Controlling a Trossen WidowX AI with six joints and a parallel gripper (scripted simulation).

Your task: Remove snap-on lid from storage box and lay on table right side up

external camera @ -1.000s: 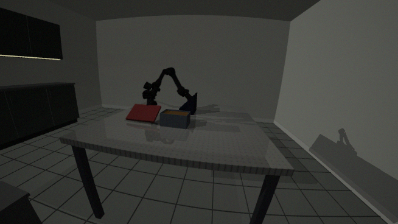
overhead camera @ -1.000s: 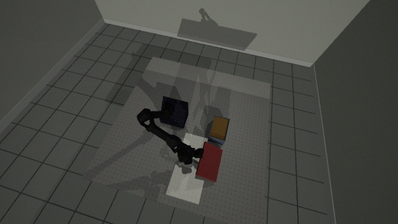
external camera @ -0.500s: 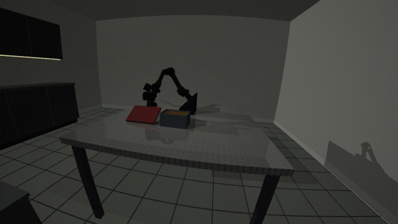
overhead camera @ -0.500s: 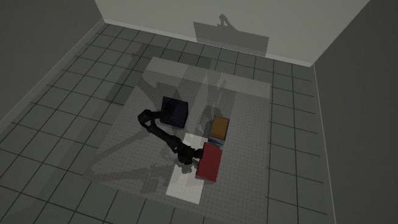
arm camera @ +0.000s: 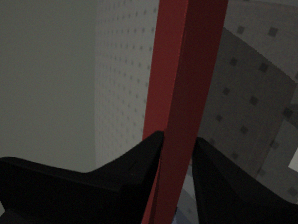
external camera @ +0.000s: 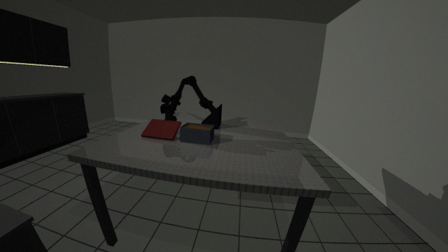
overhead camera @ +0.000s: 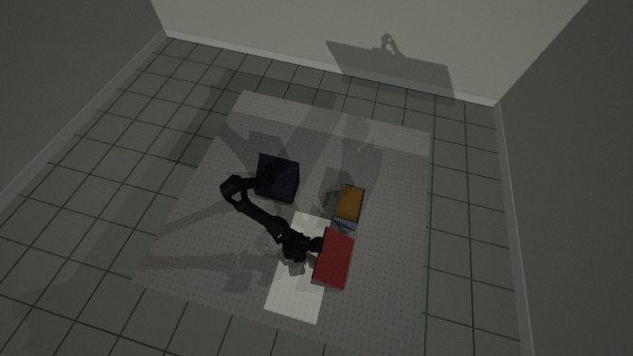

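My gripper tip is 70 mm short of the red lid, 10 mm to the left of it and 40 mm above it. The rest, counted from my gripper tip: blue storage box (110 mm ahead, 260 mm to the left, 40 mm below).
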